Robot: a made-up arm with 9 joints. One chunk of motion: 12 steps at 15 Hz.
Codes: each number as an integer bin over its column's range. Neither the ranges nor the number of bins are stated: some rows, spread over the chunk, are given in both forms.
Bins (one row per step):
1: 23 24 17 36 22 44 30 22 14
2: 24 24 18 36 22 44 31 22 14
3: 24 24 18 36 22 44 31 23 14
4: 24 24 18 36 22 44 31 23 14
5: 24 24 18 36 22 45 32 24 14
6: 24 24 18 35 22 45 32 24 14
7: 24 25 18 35 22 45 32 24 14
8: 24 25 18 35 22 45 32 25 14
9: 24 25 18 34 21 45 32 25 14
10: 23 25 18 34 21 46 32 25 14
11: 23 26 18 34 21 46 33 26 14
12: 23 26 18 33 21 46 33 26 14
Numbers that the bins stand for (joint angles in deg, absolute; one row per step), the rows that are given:
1: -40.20 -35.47 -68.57 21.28 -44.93 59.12 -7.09 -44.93 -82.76
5: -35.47 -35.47 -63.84 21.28 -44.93 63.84 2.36 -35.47 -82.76
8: -35.47 -30.74 -63.84 16.55 -44.93 63.84 2.36 -30.74 -82.76
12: -40.20 -26.01 -63.84 7.09 -49.66 68.57 7.09 -26.01 -82.76
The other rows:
2: -35.47 -35.47 -63.84 21.28 -44.93 59.12 -2.36 -44.93 -82.76
3: -35.47 -35.47 -63.84 21.28 -44.93 59.12 -2.36 -40.20 -82.76
4: -35.47 -35.47 -63.84 21.28 -44.93 59.12 -2.36 -40.20 -82.76
6: -35.47 -35.47 -63.84 16.55 -44.93 63.84 2.36 -35.47 -82.76
7: -35.47 -30.74 -63.84 16.55 -44.93 63.84 2.36 -35.47 -82.76
9: -35.47 -30.74 -63.84 11.82 -49.66 63.84 2.36 -30.74 -82.76
10: -40.20 -30.74 -63.84 11.82 -49.66 68.57 2.36 -30.74 -82.76
11: -40.20 -26.01 -63.84 11.82 -49.66 68.57 7.09 -26.01 -82.76

